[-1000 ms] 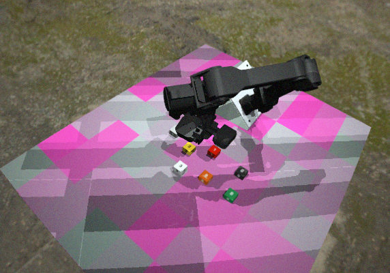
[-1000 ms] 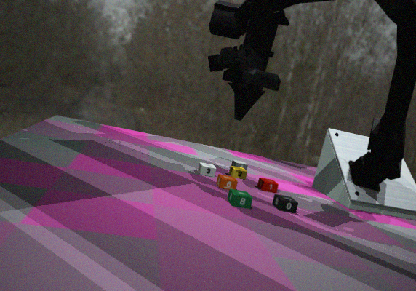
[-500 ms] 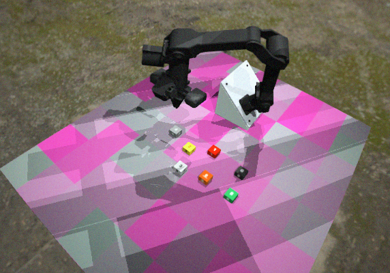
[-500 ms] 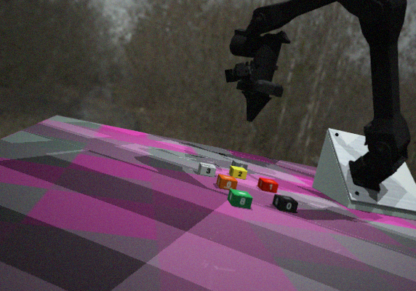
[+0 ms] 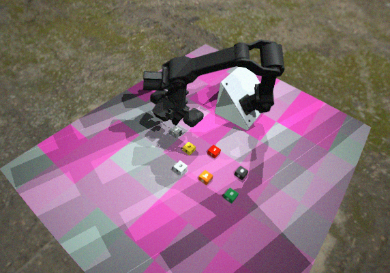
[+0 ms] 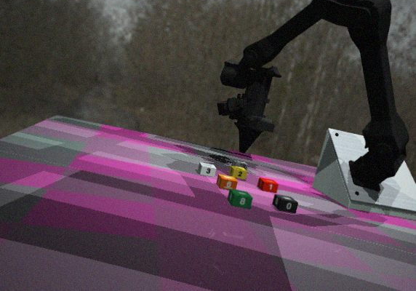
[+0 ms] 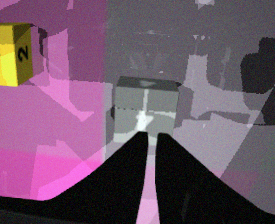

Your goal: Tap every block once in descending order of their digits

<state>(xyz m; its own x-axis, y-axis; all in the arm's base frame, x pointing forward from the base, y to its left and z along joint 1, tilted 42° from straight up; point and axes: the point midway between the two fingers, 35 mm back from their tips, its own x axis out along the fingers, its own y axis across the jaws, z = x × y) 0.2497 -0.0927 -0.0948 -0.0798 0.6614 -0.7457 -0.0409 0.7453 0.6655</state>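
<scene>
My gripper tip is 90 mm to the right of the yellow block, 30 mm above it and 20 mm short of it. The rest, counted from my gripper tip: black block (280 mm to the left, 30 mm below, 20 mm behind); then red block (160 mm to the left, 30 mm below, 30 mm behind); then orange block (200 mm to the left, 80 mm ahead, 30 mm below).
</scene>
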